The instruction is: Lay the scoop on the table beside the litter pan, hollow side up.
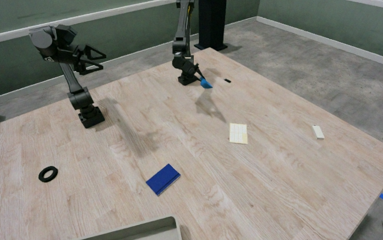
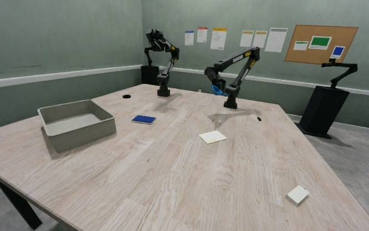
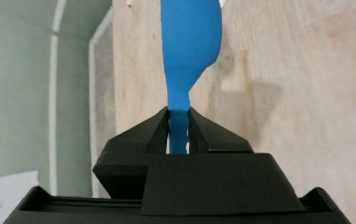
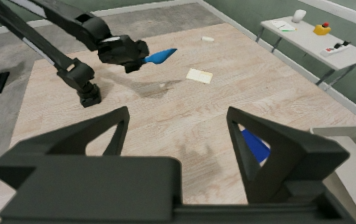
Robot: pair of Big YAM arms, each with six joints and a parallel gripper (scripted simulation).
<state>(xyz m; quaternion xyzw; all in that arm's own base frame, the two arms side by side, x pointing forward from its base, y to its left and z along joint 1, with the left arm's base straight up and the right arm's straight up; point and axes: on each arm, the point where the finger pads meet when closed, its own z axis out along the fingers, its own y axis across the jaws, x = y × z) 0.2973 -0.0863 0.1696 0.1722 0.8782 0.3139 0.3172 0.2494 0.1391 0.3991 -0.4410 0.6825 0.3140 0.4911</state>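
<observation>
My left gripper is now 30 mm short of the blue scoop, 20 mm to the left of it and 10 mm below it. From my left hand the other things lie so: cream card 300 mm ahead, 190 mm below, 10 mm to the left; then blue notebook 460 mm to the right, 300 mm ahead, 180 mm below; then white block 550 mm ahead, 370 mm to the left, 180 mm below.
</observation>
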